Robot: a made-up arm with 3 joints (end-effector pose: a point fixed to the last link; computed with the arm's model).
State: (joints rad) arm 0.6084 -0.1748 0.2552
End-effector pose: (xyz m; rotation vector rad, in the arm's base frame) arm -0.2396 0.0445 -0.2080 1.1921 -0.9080 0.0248
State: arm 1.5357 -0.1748 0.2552
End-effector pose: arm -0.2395 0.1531 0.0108 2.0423 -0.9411 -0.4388
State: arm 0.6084 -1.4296 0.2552
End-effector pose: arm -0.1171 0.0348 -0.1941 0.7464 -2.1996 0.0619
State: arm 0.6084 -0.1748 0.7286
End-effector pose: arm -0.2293 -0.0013 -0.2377 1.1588 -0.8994 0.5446
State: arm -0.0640 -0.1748 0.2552
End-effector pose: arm -0.2396 -0.1271 -0.2630 0.5646 -0.8071 0.3070
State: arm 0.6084 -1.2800 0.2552
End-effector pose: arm -0.1293 0.0405 -0.2023 0.8226 -2.0512 0.0577
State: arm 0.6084 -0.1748 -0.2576
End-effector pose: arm -0.2240 0.0854 -0.1668 1.1737 -0.8759 -0.5381
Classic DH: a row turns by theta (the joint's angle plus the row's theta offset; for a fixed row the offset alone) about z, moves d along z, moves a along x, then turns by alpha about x. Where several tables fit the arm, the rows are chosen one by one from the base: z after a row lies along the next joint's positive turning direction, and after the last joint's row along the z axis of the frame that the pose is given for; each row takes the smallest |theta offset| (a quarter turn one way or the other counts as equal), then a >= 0, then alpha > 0; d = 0 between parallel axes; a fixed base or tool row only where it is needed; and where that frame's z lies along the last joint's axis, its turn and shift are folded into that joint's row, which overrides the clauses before.
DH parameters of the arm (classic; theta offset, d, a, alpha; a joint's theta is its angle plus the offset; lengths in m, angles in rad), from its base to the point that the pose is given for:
base (fixed): -1.5708 0.01 0.12 -1.5708
joint 1: 1.5708 -0.19 0.18 -1.5708
joint 2: 1.3103 0.0006 -0.0341 -1.6209
joint 3: -0.7569 -0.1215 0.1068 -0.7236
tool (fixed): -2.4862 0.0771 0 0

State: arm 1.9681 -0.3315 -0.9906
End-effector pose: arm -0.1555 0.0434 0.2063 2.0736 0.1759 -1.9849
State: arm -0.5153 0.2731 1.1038
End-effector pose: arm -0.2398 -0.3118 -0.1655 0.3207 0.1146 0.9299
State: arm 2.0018 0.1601 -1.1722
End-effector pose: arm -0.1606 0.0428 0.2187 1.8673 0.7363 -1.6332
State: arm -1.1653 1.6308 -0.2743
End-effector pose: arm -0.2620 -0.2110 -0.1043 -0.8837 0.3183 -0.9977
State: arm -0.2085 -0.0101 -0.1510
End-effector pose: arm -0.2429 -0.1181 -0.2541 0.4039 -0.7753 -0.0972
